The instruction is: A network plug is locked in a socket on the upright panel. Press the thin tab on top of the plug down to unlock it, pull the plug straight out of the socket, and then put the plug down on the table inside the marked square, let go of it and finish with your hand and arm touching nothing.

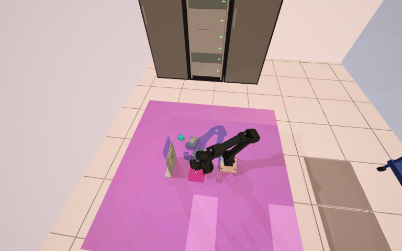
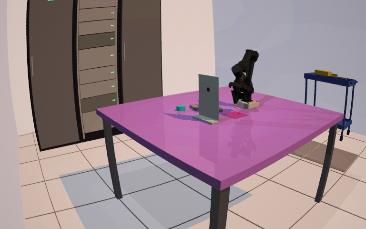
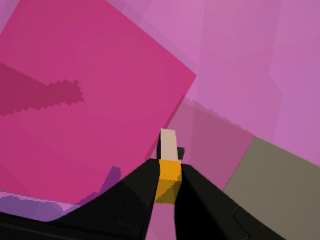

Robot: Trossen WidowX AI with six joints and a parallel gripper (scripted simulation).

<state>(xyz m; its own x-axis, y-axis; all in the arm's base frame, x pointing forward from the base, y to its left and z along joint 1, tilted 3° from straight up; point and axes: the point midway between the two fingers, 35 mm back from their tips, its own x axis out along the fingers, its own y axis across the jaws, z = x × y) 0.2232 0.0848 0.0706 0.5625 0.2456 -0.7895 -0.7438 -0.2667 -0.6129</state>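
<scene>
My gripper tip is now 10 mm past the marked square and 70 mm above it. The rest, counted from my gripper tip: teal cube 160 mm ahead, 320 mm to the right, 60 mm below; upright panel 180 mm ahead, 50 mm to the right, 40 mm above; network plug right at my gripper tip.
</scene>
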